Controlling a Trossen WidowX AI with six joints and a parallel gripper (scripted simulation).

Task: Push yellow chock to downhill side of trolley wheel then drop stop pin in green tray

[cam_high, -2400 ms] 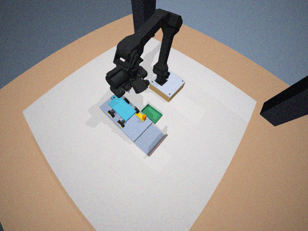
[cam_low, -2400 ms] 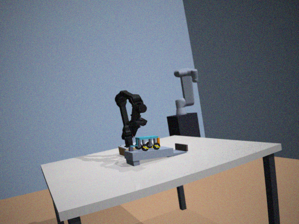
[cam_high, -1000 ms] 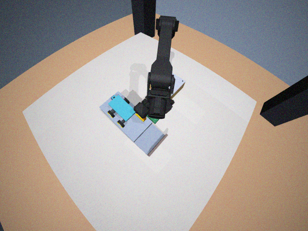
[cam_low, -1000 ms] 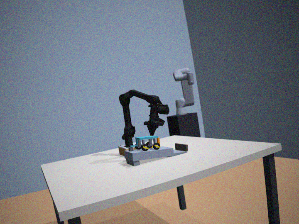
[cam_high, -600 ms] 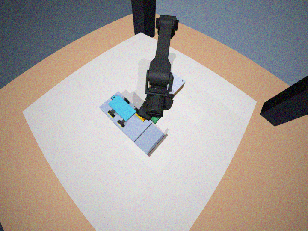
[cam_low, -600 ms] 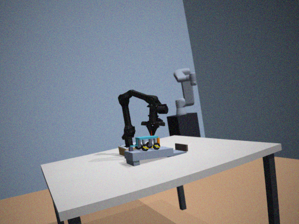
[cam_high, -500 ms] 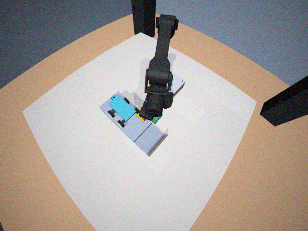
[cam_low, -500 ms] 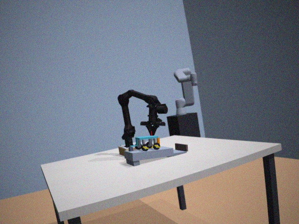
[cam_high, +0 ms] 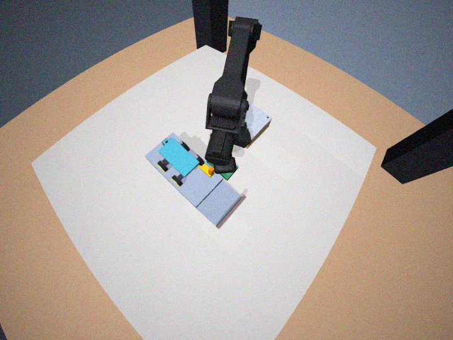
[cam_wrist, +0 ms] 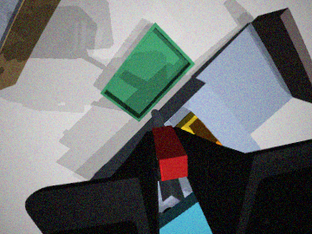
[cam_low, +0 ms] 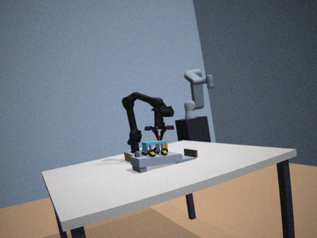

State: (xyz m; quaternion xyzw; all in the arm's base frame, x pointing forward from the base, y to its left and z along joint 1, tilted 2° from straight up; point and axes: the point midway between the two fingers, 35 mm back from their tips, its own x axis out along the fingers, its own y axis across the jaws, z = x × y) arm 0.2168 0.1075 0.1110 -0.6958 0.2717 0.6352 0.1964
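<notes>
Now: gripper tip 20 mm past the green tray and 140 mm above it. From my gripper tip the other things lie so: red-headed stop pin right at my gripper tip; yellow chock 50 mm ahead, 10 mm to the right, 50 mm below; trolley 110 mm ahead, 90 mm to the right, 30 mm below.
</notes>
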